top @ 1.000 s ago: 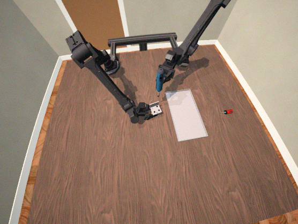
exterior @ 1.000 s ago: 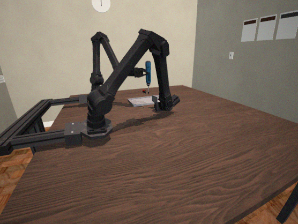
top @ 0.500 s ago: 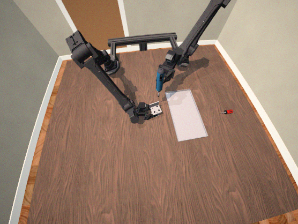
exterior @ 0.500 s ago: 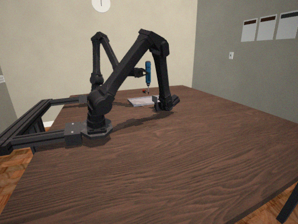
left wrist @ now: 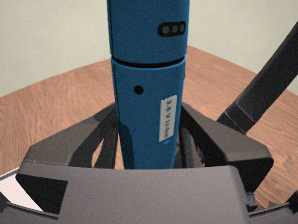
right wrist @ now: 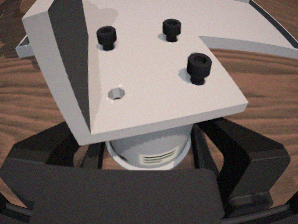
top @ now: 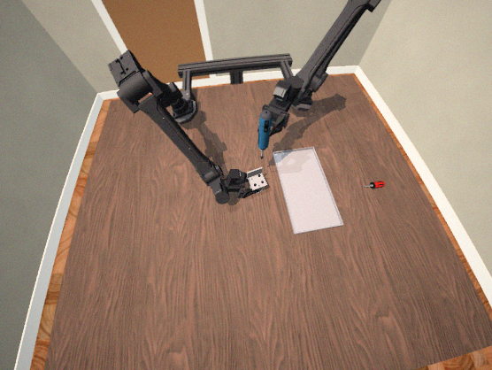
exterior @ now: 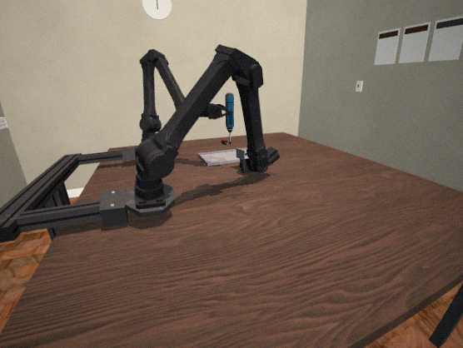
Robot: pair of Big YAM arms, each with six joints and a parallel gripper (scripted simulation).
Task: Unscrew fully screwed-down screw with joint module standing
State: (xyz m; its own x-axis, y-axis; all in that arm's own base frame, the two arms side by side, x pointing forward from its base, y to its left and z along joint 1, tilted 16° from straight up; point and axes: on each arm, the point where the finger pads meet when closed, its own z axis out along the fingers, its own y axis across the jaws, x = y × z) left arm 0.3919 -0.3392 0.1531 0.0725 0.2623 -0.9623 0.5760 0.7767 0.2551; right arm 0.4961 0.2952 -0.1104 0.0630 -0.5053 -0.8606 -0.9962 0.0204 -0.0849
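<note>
The joint module body lies 1 cm above my right hand. Round my right hand: bracket: 5 cm above; then flat tray: 3 cm ahead, 23 cm to the left, 2 cm below; then small red-handled screwdriver: 7 cm ahead, 57 cm to the left, 1 cm below.
</note>
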